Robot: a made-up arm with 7 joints. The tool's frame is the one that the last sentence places. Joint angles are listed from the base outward.
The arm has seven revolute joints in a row. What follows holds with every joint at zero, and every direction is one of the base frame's.
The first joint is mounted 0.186 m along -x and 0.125 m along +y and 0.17 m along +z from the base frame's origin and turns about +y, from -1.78 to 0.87 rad.
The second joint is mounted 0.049 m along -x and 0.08 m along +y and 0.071 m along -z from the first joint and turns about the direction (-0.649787, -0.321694, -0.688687), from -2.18 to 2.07 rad.
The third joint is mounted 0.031 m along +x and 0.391 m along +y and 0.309 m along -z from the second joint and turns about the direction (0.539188, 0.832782, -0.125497), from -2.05 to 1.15 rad.
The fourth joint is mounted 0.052 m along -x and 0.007 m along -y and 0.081 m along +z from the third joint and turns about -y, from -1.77 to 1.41 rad.
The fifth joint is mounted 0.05 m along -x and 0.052 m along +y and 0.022 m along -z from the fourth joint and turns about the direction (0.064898, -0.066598, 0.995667), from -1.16 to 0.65 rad.
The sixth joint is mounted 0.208 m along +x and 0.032 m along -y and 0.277 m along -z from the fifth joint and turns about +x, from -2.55 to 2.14 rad.
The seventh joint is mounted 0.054 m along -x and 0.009 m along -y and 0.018 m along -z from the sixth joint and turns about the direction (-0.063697, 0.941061, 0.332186), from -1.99 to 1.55 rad.
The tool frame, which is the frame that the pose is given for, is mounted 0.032 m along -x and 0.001 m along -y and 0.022 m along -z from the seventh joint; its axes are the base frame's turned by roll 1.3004, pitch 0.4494 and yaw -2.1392 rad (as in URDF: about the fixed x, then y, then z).
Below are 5 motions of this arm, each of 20 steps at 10 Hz.
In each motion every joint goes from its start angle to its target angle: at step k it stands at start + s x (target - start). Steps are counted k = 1, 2, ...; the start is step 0. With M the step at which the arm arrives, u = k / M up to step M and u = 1 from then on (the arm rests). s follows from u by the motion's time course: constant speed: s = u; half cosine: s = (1 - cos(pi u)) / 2; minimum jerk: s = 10 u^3 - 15 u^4 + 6 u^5.
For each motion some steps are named. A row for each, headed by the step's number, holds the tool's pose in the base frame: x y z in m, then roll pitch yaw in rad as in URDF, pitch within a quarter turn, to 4 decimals.
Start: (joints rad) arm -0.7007 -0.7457 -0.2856 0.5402 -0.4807 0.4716 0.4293
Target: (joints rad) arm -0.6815 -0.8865 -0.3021 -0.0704 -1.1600 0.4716 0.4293
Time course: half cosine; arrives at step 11
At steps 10, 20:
10: -0.2897 0.5967 -0.3836 0.4111 1.1242 -2.8146
20: -0.2952 0.5928 -0.3862 0.4077 1.1081 -2.8265

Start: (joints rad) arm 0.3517 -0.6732 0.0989 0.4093 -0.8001 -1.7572 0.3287
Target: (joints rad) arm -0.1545 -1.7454 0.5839 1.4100 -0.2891 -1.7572 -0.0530
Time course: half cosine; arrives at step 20
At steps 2, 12, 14, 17, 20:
2: -0.5737 0.6641 -0.0810 0.9466 -1.1669 -1.9487
12: -0.5835 0.6632 0.1332 1.3144 -0.1781 -1.8999
14: -0.5946 0.6330 0.1748 1.3802 0.0057 -1.8651
17: -0.6065 0.5902 0.2131 1.4536 0.1886 -1.8202
20: -0.6103 0.5728 0.2248 1.4809 0.2498 -1.8020

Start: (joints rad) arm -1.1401 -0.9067 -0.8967 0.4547 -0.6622 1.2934 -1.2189
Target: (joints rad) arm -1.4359 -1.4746 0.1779 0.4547 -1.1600 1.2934 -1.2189
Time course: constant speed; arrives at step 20
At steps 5, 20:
5: -0.1164 0.7083 -0.0777 -1.8310 -0.3306 1.4105
20: -0.1783 0.5804 -0.3822 -1.0120 0.2559 1.5452

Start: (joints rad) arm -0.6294 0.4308 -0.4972 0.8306 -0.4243 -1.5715 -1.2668
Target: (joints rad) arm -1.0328 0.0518 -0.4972 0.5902 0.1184 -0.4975 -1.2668
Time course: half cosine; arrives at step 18
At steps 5, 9, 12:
5: 0.2842 0.3626 0.0896 -1.5928 0.2518 -2.4198
9: 0.3045 0.4366 0.1403 -1.4894 0.0009 -2.0578
12: 0.3133 0.5026 0.1728 -1.4845 -0.2277 -1.7902

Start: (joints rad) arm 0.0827 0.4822 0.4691 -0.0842 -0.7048 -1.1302 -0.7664
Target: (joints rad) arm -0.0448 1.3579 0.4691 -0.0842 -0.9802 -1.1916 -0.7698
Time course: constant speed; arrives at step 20
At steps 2, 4, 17, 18, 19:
2: -0.2364 0.3472 -0.5107 2.3027 -0.6090 -2.9830
4: -0.2082 0.3102 -0.5163 2.3908 -0.5835 -3.1143
17: -0.0765 0.0615 -0.4826 2.7131 -0.2364 2.4586
18: -0.0706 0.0428 -0.4757 2.7199 -0.2029 2.4120
19: -0.0654 0.0243 -0.4684 2.7245 -0.1693 2.3659

